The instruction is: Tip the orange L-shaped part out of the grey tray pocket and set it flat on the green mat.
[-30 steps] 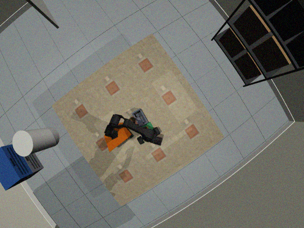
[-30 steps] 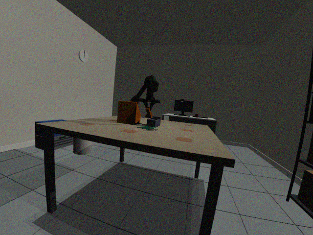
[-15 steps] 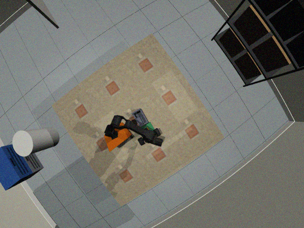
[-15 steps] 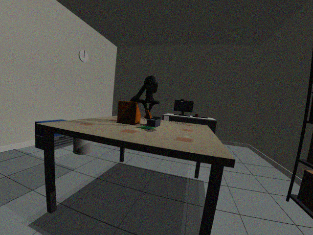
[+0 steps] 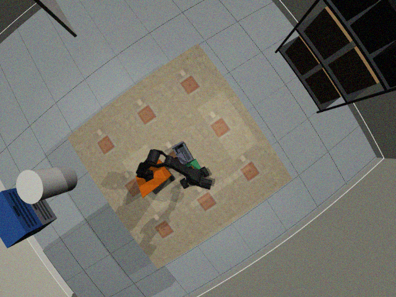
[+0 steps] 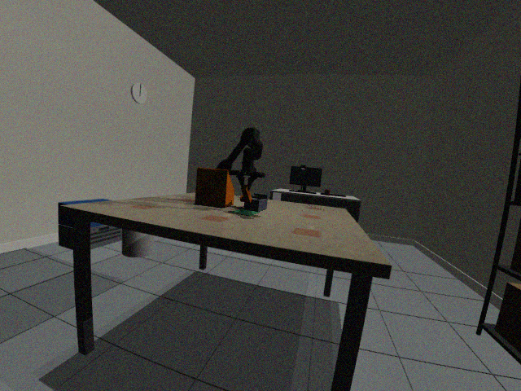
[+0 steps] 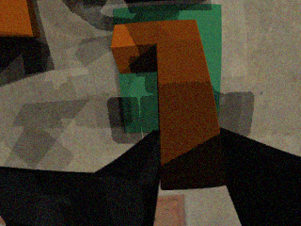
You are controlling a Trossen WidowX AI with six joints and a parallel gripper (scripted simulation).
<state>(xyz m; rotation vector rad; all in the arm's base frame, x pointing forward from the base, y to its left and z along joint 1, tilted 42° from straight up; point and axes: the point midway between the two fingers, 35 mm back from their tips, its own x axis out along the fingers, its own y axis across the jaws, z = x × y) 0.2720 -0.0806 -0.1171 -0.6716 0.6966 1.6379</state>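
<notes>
Right now my gripper tip is 2 cm to the right of the green mat and 14 cm above it. From my gripper tip the other things lie so: orange L-shaped part (2 cm behind, 3 cm to the left, 3 cm below).
</notes>
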